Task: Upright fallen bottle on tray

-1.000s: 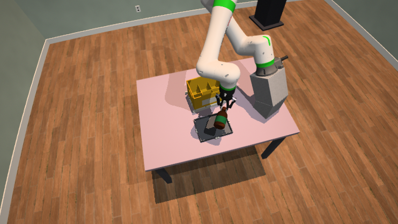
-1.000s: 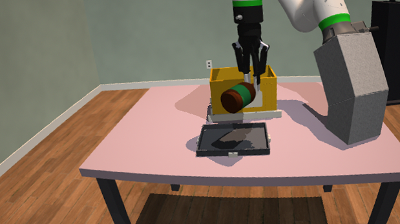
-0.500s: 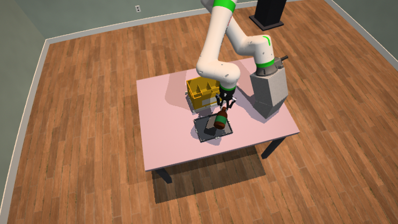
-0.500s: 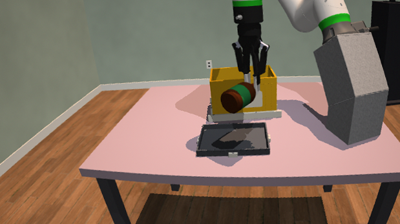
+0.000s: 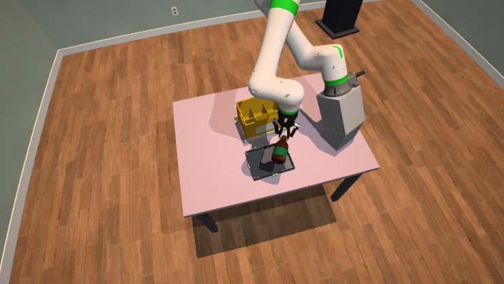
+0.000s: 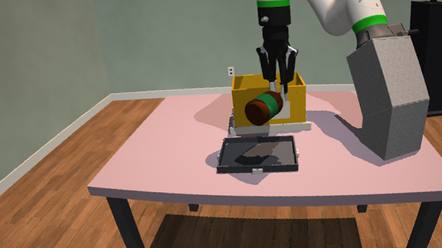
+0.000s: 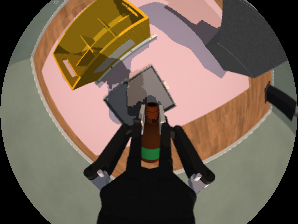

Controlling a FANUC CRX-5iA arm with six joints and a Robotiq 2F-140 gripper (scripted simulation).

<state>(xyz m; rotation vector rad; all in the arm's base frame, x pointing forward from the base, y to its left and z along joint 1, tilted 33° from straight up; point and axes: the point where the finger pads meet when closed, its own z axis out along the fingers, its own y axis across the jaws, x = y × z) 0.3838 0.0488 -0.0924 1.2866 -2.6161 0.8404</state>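
My gripper is now 40 mm short of the bottle, 40 mm to the right of it and 20 mm above it. Round my hand: yellow crate (270 mm to the right, 140 mm below); then tray (70 mm ahead, 210 mm below).
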